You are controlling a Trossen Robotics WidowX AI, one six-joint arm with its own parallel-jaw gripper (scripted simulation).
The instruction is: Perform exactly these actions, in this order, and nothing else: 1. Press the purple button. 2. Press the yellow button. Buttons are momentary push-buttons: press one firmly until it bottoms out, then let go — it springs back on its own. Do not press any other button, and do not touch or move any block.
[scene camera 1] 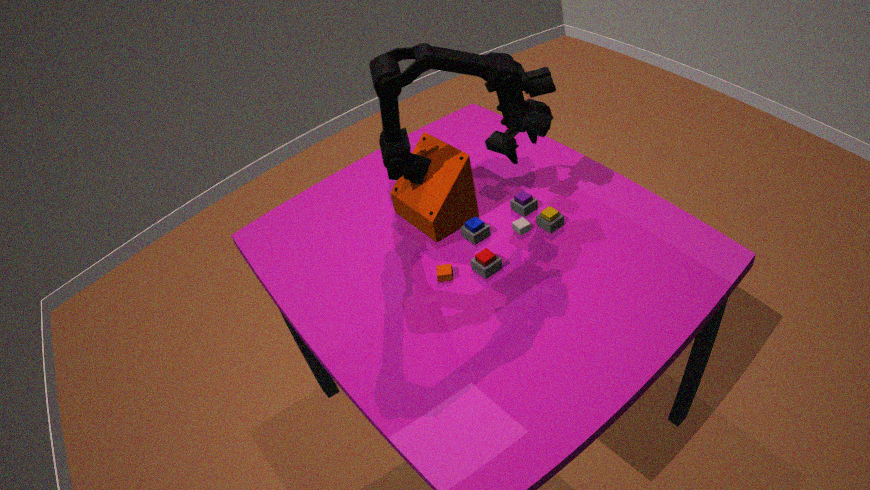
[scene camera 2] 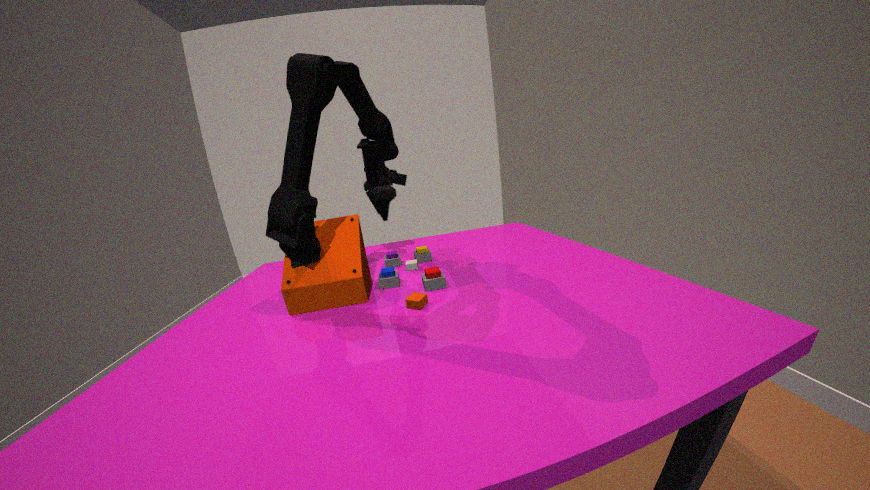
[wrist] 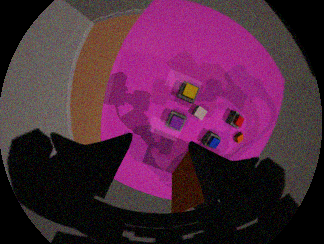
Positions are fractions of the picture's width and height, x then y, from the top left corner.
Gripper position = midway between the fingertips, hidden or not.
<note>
My gripper (scene camera 2: 0.44,0.44) is open and holds nothing.
My gripper shows as well in the wrist view (wrist: 0.50,0.58).
</note>
